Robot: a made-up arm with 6 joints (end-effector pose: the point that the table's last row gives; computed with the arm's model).
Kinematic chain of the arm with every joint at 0, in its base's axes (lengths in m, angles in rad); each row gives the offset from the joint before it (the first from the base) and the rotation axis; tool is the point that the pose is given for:
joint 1: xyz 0 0 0.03 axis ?
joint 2: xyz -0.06 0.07 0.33 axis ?
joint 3: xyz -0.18 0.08 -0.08 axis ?
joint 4: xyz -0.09 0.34 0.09 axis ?
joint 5: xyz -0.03 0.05 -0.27 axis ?
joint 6: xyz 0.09 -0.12 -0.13 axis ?
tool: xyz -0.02 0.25 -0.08
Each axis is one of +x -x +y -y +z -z.
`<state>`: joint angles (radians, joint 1 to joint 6).
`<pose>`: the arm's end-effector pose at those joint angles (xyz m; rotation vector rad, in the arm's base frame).
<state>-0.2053 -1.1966 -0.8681 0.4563 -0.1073 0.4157</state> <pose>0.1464 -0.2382 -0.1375 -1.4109 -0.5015 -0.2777</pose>
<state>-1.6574 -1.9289 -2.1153 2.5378 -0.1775 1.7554</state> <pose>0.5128 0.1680 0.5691 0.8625 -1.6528 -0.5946</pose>
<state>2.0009 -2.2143 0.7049 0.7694 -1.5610 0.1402</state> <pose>0.5598 -0.4222 -0.0235 -1.1831 0.3389 2.4263</pose>
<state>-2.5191 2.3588 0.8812 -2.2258 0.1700 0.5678</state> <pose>0.5575 0.6702 0.1102 0.1406 -0.3584 0.0648</pose>
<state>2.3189 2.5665 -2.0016 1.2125 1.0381 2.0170</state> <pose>0.0073 -0.2216 0.5432 0.4107 -1.9859 -1.6829</pose>
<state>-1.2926 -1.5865 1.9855 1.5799 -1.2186 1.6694</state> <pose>-0.3464 0.8267 0.1225 1.4252 -1.1858 1.4348</pose>
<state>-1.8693 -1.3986 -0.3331 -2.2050 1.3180 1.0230</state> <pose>0.5534 0.2622 0.0857 2.3249 1.4465 -0.5631</pose>
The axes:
joint 1: +z
joint 2: +x
joint 3: +z
joint 4: -y
joint 5: -x
joint 6: +z

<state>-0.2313 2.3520 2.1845 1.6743 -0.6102 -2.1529</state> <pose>-0.8244 -0.1863 0.3095 -2.2296 0.2529 -1.8389</pose>
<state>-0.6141 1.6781 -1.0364 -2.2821 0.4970 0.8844</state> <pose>-0.3587 -0.2483 0.8482 -2.4507 -0.0323 -1.8619</pose>
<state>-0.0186 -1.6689 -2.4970 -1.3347 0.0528 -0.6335</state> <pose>0.4522 -0.2282 0.3756 0.7891 -0.8372 -2.0995</pose>
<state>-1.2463 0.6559 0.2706 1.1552 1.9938 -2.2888</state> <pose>0.0680 0.4050 0.8010 0.6340 1.0030 1.3459</pose>
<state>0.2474 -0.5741 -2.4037 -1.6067 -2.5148 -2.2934</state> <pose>0.5618 -0.1125 0.2774 -1.9407 -0.9147 -0.5142</pose>
